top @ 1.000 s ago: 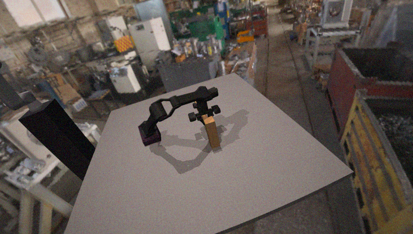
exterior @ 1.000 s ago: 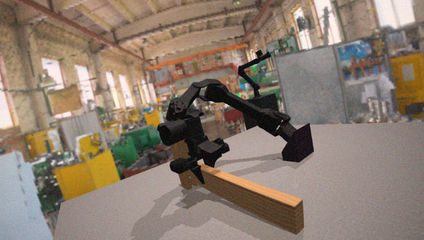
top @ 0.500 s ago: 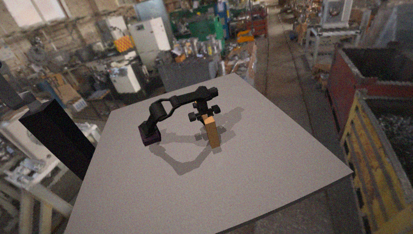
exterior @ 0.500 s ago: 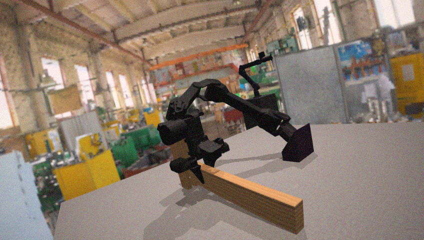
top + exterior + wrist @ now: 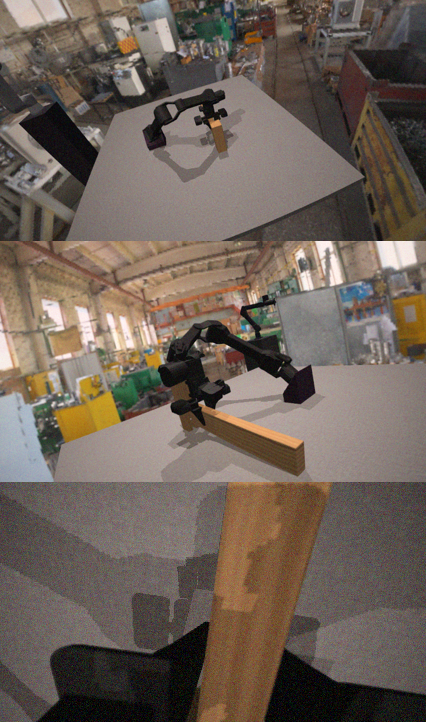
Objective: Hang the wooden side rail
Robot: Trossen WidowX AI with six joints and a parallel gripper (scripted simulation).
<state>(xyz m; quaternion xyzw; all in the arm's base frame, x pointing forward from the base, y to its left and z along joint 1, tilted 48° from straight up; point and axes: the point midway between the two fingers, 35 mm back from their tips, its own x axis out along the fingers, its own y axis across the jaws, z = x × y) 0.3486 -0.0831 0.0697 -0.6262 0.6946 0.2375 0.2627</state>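
Now: gripper tip 13 cm to the left of the wooden headboard post, 4 cm below it and 1 cm past it.
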